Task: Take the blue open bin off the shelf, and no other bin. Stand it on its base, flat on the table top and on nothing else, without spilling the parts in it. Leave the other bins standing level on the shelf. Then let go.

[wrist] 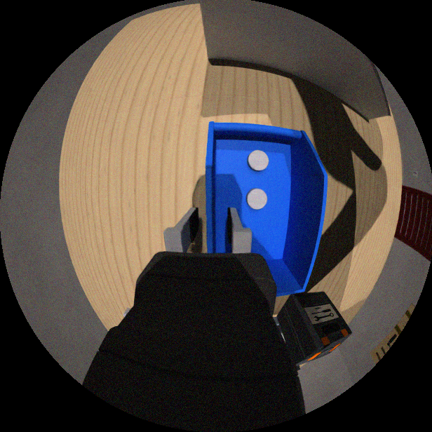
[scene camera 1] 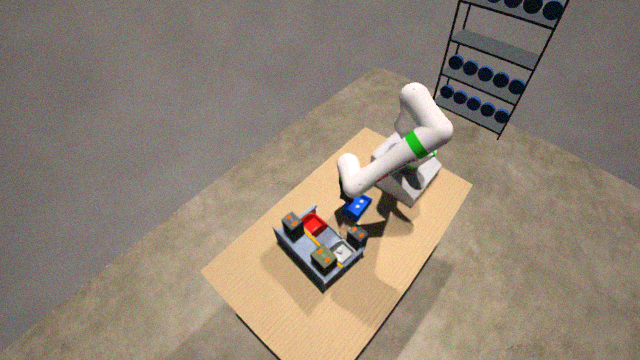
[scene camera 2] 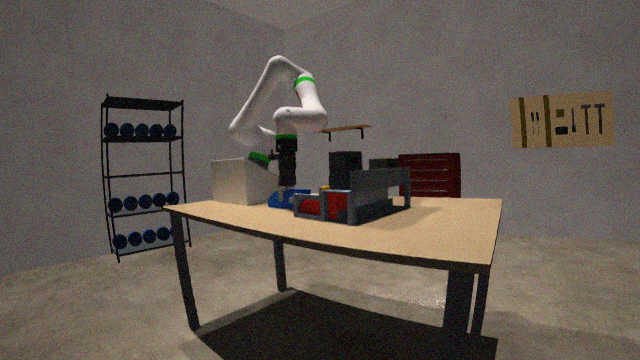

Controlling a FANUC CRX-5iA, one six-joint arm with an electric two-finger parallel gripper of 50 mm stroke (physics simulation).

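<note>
The blue bin stands upright, its base flat on the table top, apart from the shelf. Two round white parts lie in it. My gripper is open; its fingers stand on either side of the bin's side wall, with a gap on both sides. In scene camera 1 the fingers are hidden by the arm. The red bin and a light grey bin with a part in it stand in the grey shelf and look level.
Two dark boxes stand at the shelf. A third dark box with orange marks stands close to the blue bin's corner. The pale robot base stands beyond the bin's other end.
</note>
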